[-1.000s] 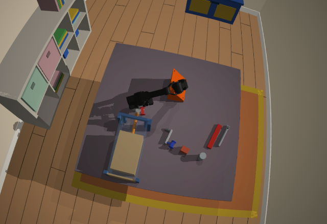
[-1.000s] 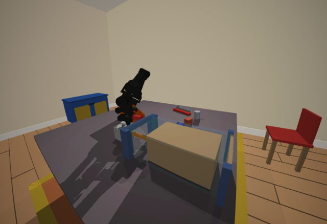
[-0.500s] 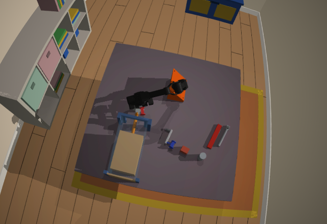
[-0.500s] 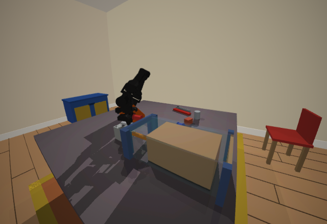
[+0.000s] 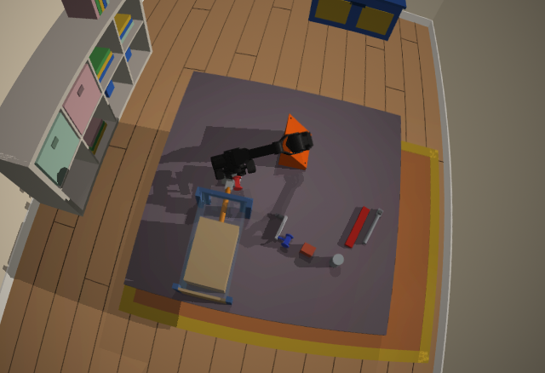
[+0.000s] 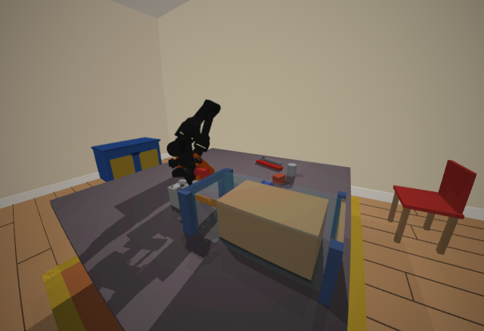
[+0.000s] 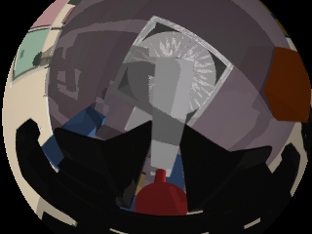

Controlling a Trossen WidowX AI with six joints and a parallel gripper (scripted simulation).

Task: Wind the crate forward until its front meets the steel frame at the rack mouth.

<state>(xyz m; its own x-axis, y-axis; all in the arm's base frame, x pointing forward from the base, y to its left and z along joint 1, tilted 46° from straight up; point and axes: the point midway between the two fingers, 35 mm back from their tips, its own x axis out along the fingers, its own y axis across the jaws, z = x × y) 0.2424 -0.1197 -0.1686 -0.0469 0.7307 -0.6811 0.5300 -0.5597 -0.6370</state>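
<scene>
My gripper tip is now 5 cm below the red grip, 5 cm short of it and 3 cm to the right of it. The rest, counted from my gripper tip: blue frame 12 cm ahead, 1 cm to the right, 1 cm above; then winch handle 2 cm above, 1 cm to the left, 1 cm ahead; then grey winch 7 cm below, 6 cm behind, 4 cm to the right.
</scene>
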